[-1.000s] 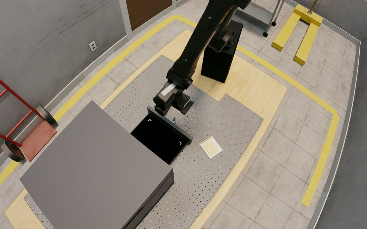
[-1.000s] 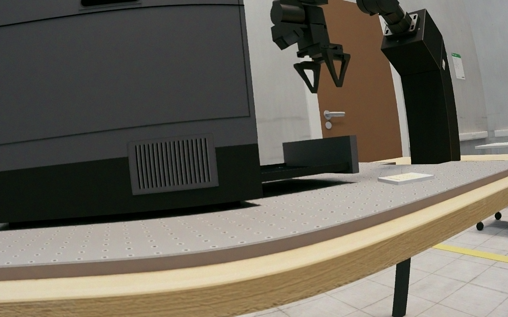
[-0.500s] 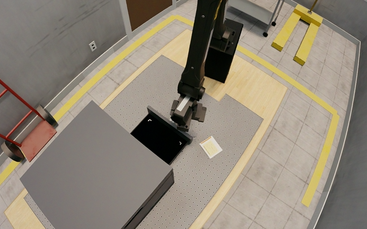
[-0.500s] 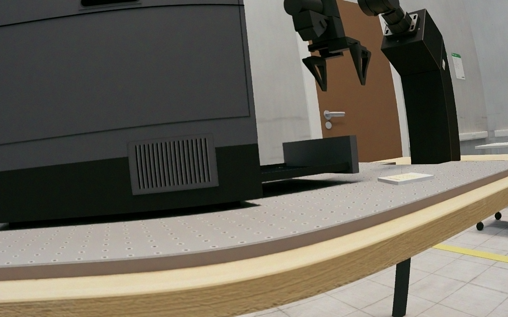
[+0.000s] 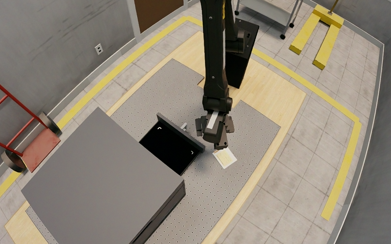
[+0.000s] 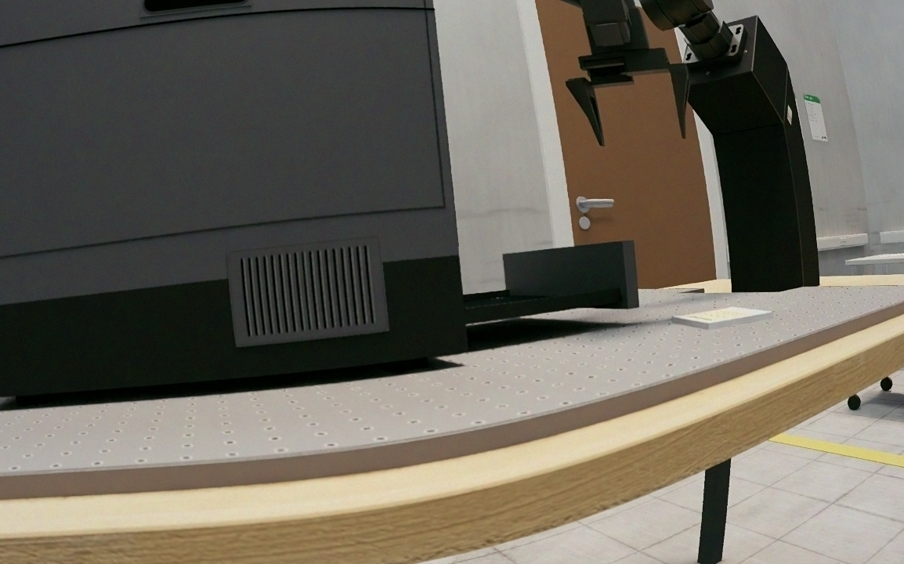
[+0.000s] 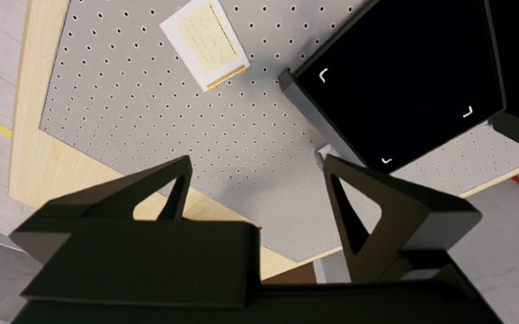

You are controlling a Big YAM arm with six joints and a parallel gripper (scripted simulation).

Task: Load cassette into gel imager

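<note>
My gripper is now 190 mm above the finished cassette, 80 mm to the right of it and 10 mm past it. The rest, counted from my hand: drawer: 160 mm to the right, 150 mm below, 140 mm ahead.
</note>
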